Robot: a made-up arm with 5 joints.
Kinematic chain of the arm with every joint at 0, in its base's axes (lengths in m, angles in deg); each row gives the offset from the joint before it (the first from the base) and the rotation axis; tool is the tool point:
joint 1: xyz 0 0 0.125 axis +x
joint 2: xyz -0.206 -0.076 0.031 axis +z
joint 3: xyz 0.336 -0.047 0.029 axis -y
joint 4: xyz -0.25 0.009 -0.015 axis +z
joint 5: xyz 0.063 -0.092 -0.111 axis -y
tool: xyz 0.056 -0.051 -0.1
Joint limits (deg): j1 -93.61..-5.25 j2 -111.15..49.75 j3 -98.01..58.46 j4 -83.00..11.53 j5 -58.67..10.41
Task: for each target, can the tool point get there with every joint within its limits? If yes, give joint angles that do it. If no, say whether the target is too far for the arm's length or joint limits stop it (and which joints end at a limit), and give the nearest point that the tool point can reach.
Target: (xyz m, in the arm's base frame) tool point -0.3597 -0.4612 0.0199
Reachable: yes | joints -38.89 -98.63 44.67 -71.06 -42.37
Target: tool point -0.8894 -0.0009 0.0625
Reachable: no: joint limits stop it (at a limit: joint 1, joint 2, joint 5) | nearest point -0.4558 -0.0874 0.0104 | short by 0.445 m
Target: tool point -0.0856 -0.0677 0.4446
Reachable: yes | joints -37.44 24.22 -72.54 -26.99 -15.58
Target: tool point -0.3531 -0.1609 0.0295
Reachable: yes | joints -12.58 -54.07 -8.07 -55.42 -39.35
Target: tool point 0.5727 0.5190 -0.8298
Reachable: no: too far | nearest point 0.1063 0.0690 -0.2760 | short by 0.852 m
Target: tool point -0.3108 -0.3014 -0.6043
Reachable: no: joint limits stop it (at a limit: joint 1, joint 4) | nearest point -0.3521 -0.3295 -0.2323 | short by 0.375 m
